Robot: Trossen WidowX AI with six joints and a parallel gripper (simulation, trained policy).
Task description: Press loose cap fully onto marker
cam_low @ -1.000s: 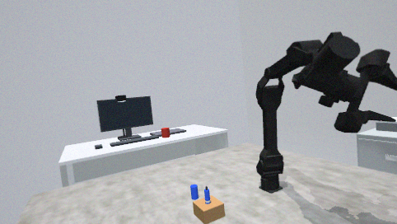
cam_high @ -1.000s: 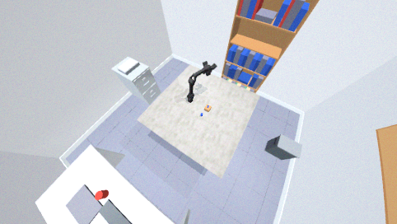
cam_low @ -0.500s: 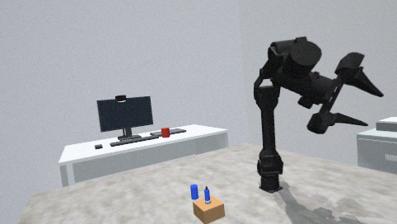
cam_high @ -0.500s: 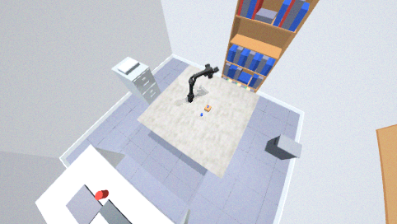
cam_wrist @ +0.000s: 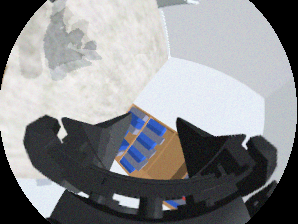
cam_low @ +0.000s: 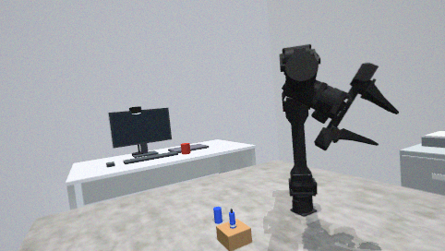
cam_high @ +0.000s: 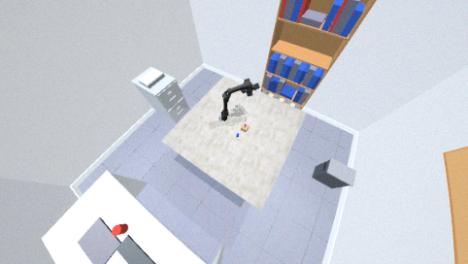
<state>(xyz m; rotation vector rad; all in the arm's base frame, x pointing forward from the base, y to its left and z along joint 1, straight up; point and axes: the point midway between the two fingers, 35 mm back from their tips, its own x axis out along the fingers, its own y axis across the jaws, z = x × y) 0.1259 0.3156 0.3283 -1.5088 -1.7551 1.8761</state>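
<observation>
Right now my gripper tip is 16 cm short of the blue cap, 46 cm to the left of it and 29 cm above it. The rest, counted from my gripper tip: tan holder block 18 cm ahead, 33 cm to the right, 29 cm below.
</observation>
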